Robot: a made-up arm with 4 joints. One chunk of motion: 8 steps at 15 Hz.
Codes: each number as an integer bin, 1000 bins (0 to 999) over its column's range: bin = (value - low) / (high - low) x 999, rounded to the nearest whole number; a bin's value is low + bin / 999 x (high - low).
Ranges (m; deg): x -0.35..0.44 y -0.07..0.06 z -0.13..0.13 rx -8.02..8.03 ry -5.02..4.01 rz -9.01..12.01
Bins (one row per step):
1: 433 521 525 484 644 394
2: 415 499 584 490 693 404
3: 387 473 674 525 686 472
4: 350 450 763 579 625 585
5: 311 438 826 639 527 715
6: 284 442 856 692 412 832
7: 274 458 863 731 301 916
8: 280 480 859 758 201 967
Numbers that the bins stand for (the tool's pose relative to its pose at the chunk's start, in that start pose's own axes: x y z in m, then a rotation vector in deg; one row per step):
1: -0.0076 -0.0022 0.0066 -0.24 0.80 -0.72
2: -0.0218 -0.0051 0.0220 -0.15 1.24 -0.51
3: -0.0440 -0.0084 0.0454 0.41 1.18 0.92
4: -0.0732 -0.0114 0.0686 1.28 0.63 3.30
5: -0.1041 -0.0130 0.0850 2.25 -0.26 6.03
6: -0.1254 -0.0125 0.0928 3.10 -1.30 8.50
7: -0.1333 -0.0104 0.0946 3.72 -2.30 10.26
8: -0.1286 -0.0075 0.0936 4.16 -3.20 11.34

